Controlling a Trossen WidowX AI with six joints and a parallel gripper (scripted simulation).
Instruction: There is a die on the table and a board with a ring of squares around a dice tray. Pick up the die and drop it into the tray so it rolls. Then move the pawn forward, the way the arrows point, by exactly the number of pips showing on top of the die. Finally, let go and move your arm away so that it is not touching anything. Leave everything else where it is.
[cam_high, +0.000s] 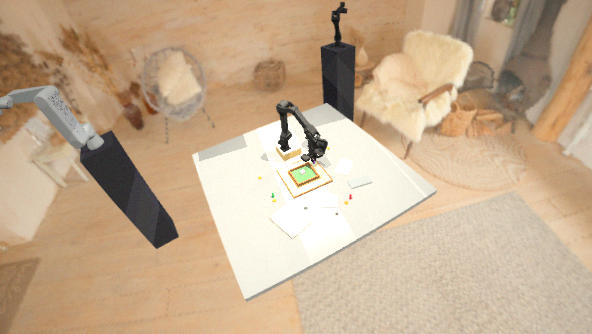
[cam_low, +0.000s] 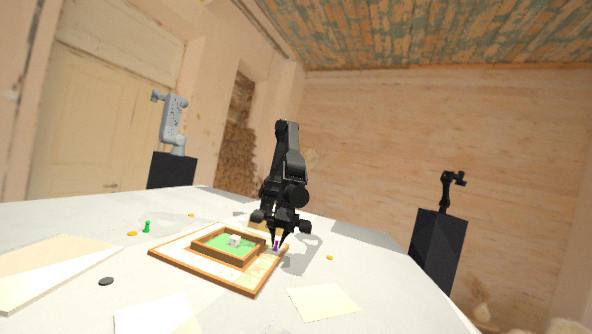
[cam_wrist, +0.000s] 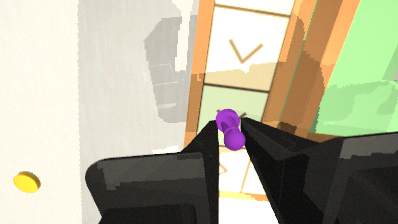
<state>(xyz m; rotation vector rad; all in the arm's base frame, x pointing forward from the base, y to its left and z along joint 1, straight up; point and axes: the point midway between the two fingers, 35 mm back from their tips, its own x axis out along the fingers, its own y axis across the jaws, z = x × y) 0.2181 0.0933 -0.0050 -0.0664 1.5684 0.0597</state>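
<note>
My gripper tip is 4 cm short of the white die and 12 cm to the left of it. The rest, counted from my gripper tip: purple pawn: 1 cm above; then green pawn: 7 cm ahead, 38 cm to the right, 1 cm below; then green dice tray: 5 cm ahead, 12 cm to the right, 1 cm below.
</note>
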